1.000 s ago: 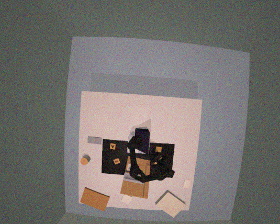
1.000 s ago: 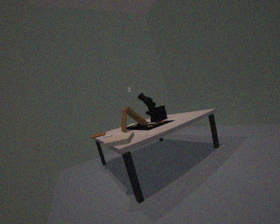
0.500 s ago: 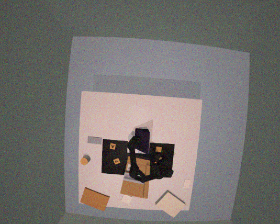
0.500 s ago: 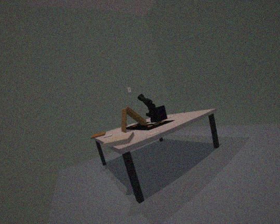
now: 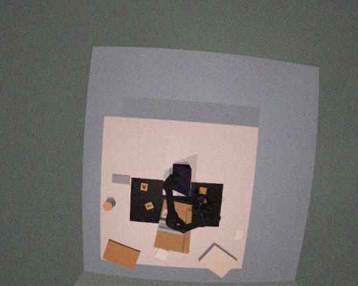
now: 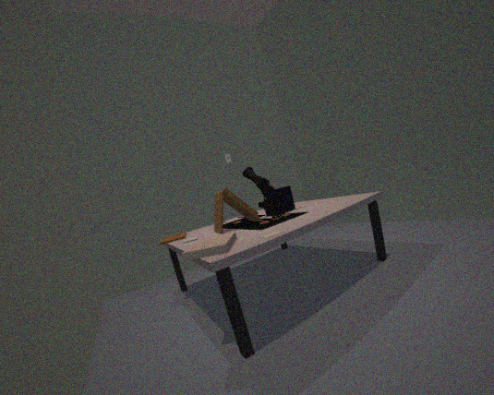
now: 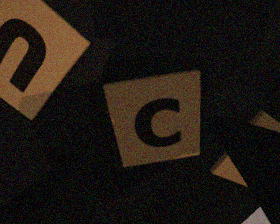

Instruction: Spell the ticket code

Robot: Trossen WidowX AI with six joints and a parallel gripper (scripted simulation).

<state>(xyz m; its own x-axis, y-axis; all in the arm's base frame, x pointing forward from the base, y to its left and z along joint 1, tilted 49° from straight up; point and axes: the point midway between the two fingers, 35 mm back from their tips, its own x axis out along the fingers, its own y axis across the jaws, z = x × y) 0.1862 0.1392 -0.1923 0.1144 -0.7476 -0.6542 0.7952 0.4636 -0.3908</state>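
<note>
Right now my gripper tip is 170 mm to the left of the letter tile, 170 mm short of it and 150 mm below it. Also, from my gripper tip: white ticket (270 mm to the right, 110 mm ahead, 80 mm above); then white piece (380 mm to the left, 270 mm ahead, 10 mm below); then black mat (220 mm to the right, 20 mm ahead, 10 mm below).
</note>
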